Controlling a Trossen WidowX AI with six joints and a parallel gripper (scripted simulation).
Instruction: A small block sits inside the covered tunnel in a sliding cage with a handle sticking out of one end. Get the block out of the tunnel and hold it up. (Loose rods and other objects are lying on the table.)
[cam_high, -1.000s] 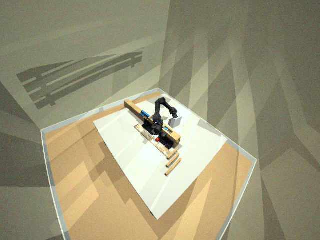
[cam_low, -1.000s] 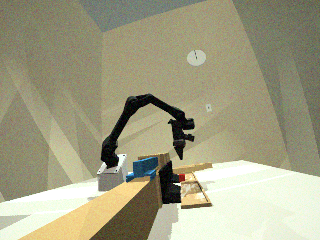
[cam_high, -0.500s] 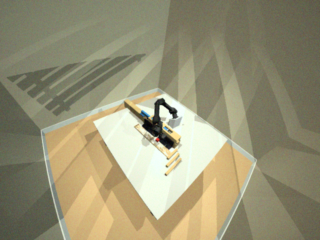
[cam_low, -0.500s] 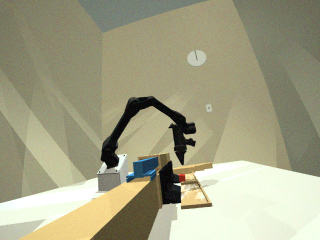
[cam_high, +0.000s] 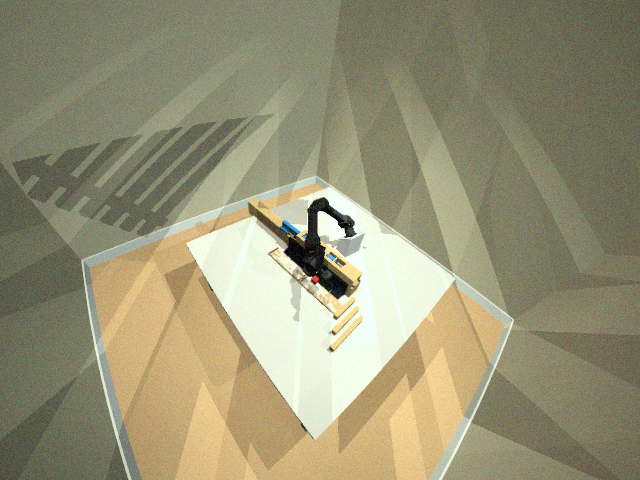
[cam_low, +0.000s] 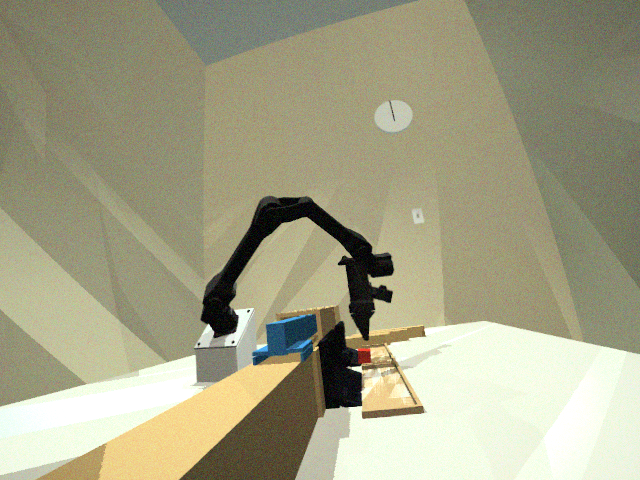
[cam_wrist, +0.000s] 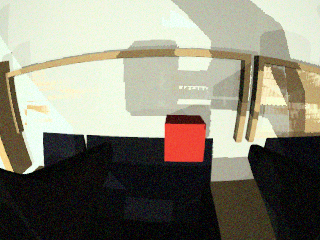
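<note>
The small red block lies 40 mm below my gripper tip and 10 mm behind it. Also, from my gripper tip: flat wooden tray: 70 mm to the right, 70 mm below, 40 mm ahead; then long wooden tunnel: 270 mm to the right, 110 mm behind, 10 mm above.
</note>
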